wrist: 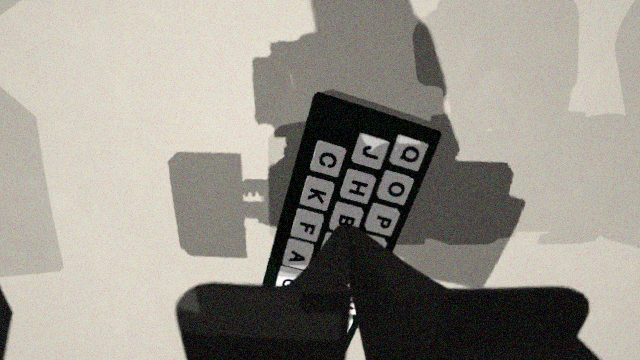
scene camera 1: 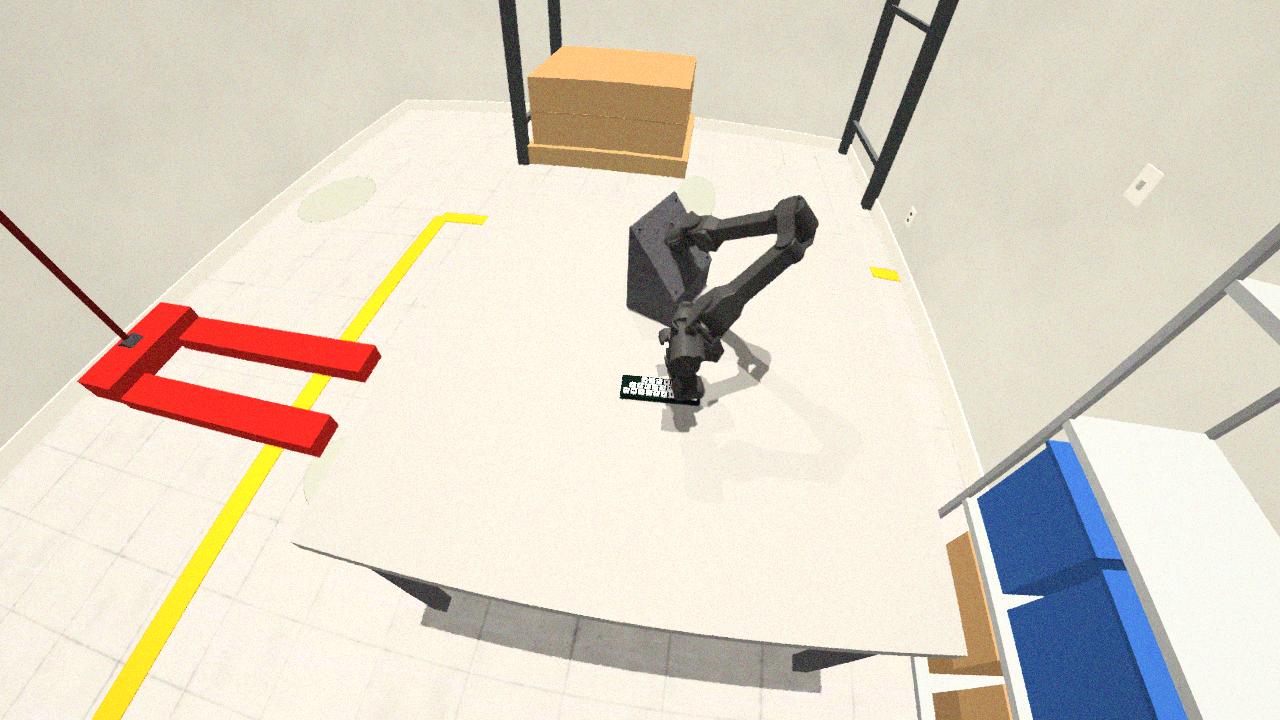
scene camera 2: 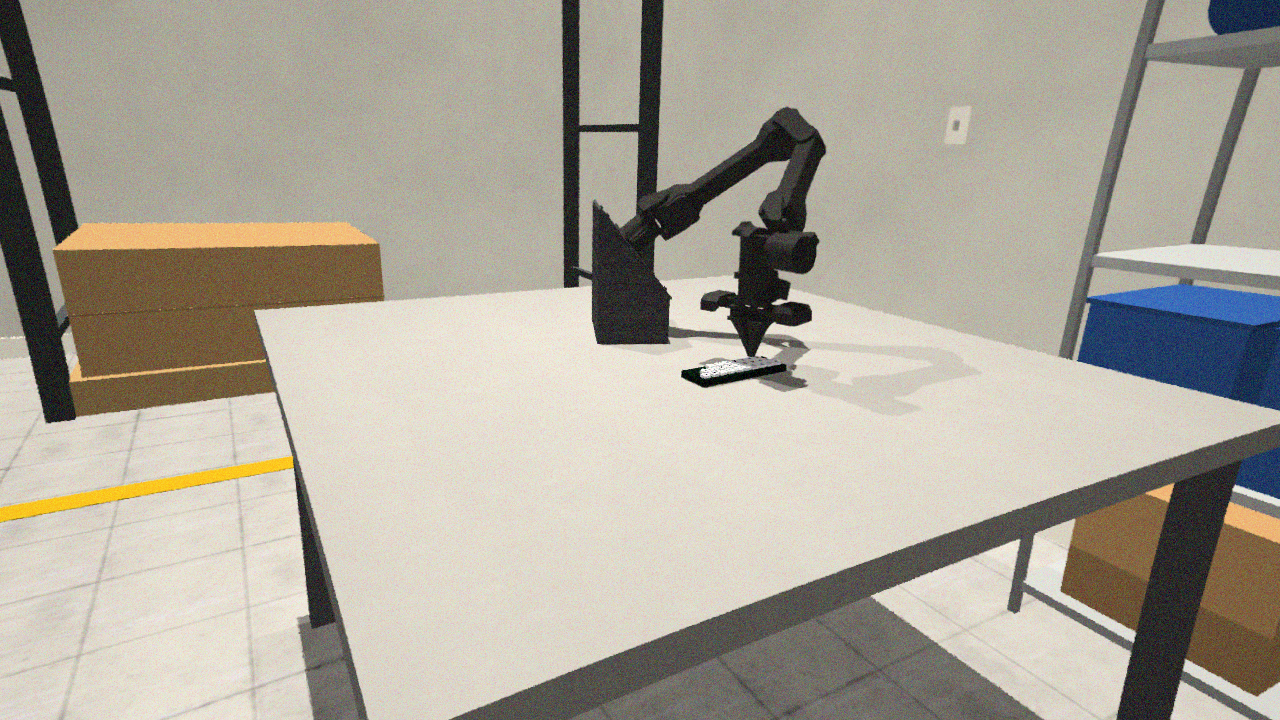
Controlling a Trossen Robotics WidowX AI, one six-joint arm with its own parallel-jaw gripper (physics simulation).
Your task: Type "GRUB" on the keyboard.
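Frame: origin at the arm's base, x ahead, y left, z up, level; centimetres.
Seen in the pictures: gripper, between the fingertips: point(wrist: 345, 235) point(scene camera 2: 751, 356); arm's base, origin of its link: point(scene camera 1: 674, 239) point(scene camera 2: 627, 241).
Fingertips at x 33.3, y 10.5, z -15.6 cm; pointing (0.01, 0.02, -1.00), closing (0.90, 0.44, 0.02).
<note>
Offsets run from my fingertips to a thing's top centre. Level surfaces: height alone.
The black keyboard {dx +0.8, dy -3.5, dz -0.9 cm} point(scene camera 1: 629, 382) point(scene camera 2: 694, 377) point(wrist: 337, 112) lies on the table with white letter keys. My gripper point(scene camera 1: 687, 395) point(scene camera 2: 751, 353) point(wrist: 345, 235) is shut and empty, pointing down over the keyboard. In the wrist view its tips overlap the lower edge of the B key {dx +0.0, dy +0.3, dz -0.9 cm} point(wrist: 345, 218); whether they touch it I cannot tell. The H key {dx -0.3, dy +2.0, dz -0.9 cm} point(wrist: 358, 187) and the P key {dx +1.6, dy +1.1, dz -0.9 cm} point(wrist: 382, 220) show beside and beyond B. The G key {dx -0.8, dy -4.3, dz -0.9 cm} point(wrist: 287, 283) is partly hidden behind the fingers. The R and U keys are hidden behind the gripper.
The table {dz -2.7 cm} point(scene camera 1: 537, 501) point(scene camera 2: 581, 501) carries the arm's base point(scene camera 1: 657, 259) point(scene camera 2: 626, 295). Cardboard boxes point(scene camera 1: 610, 102) point(scene camera 2: 223, 277) stand behind. A red pallet jack point(scene camera 1: 259, 344) is at the left, and blue bins point(scene camera 1: 1042, 519) point(scene camera 2: 1163, 349) are on the right shelf. Arm shadows fall around the keyboard.
</note>
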